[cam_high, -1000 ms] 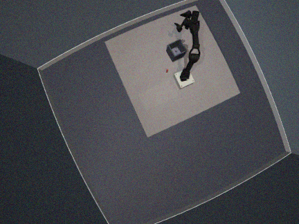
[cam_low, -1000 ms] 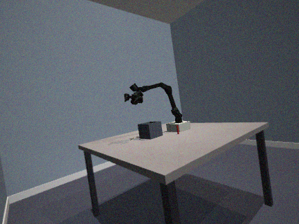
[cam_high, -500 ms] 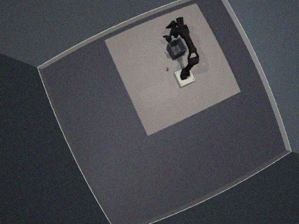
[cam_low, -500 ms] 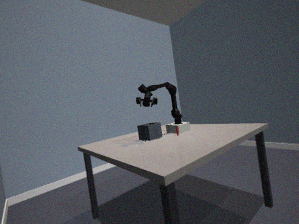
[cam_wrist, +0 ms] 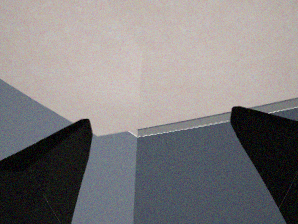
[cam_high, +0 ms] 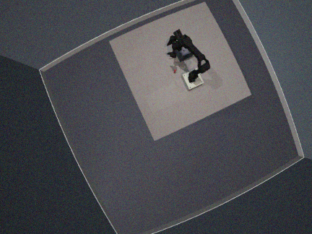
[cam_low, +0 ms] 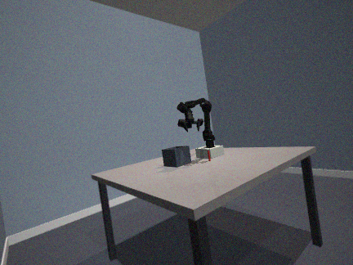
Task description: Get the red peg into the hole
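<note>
The red peg lies 210 mm below my gripper tip, 160 mm behind it and 60 mm to the right of it. From my gripper tip the other things lie so: pale plate (220 mm to the right, 210 mm below, 50 mm ahead).
</note>
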